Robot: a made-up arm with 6 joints. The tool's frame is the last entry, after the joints.
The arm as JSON. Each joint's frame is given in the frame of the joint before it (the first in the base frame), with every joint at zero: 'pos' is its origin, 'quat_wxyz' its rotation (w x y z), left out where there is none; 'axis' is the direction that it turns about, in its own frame. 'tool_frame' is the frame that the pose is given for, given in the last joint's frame.
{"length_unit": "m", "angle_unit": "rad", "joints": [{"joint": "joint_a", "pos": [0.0, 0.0, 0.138], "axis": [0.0, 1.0, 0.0]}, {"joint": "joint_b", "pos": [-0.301, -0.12, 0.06], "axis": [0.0, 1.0, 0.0]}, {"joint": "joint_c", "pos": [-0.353, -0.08, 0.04], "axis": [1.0, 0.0, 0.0]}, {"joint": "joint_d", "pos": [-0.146, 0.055, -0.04], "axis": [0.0, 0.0, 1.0]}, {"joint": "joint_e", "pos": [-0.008, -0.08, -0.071], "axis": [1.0, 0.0, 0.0]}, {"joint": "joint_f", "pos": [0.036, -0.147, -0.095], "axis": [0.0, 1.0, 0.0]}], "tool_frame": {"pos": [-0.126, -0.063, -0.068]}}
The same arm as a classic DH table. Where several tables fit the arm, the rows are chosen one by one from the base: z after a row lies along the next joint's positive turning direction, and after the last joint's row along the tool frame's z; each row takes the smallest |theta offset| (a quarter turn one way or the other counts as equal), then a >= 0, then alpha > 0; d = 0 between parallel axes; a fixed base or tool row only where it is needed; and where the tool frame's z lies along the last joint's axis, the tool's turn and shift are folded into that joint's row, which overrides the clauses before.
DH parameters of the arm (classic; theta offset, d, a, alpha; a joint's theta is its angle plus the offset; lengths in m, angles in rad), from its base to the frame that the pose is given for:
base (fixed): 0.0000 0.1380 0.0000 -1.5708
joint_a: 0.1968 0.0000 -0.3069 0.0000
joint_b: 1.3740 -0.2000 -0.0400 1.5708
joint_c: 1.5708 -0.4990 0.0550 -1.5708
joint_d: 0.0000 -0.1110 -0.0800 1.5708
joint_e: -1.5708 0.0280 0.0950 -1.5708
joint_f: 1.5708 -0.2100 0.1260 -1.5708
tool (fixed): 3.1416 -0.0680 0.0000 0.0000

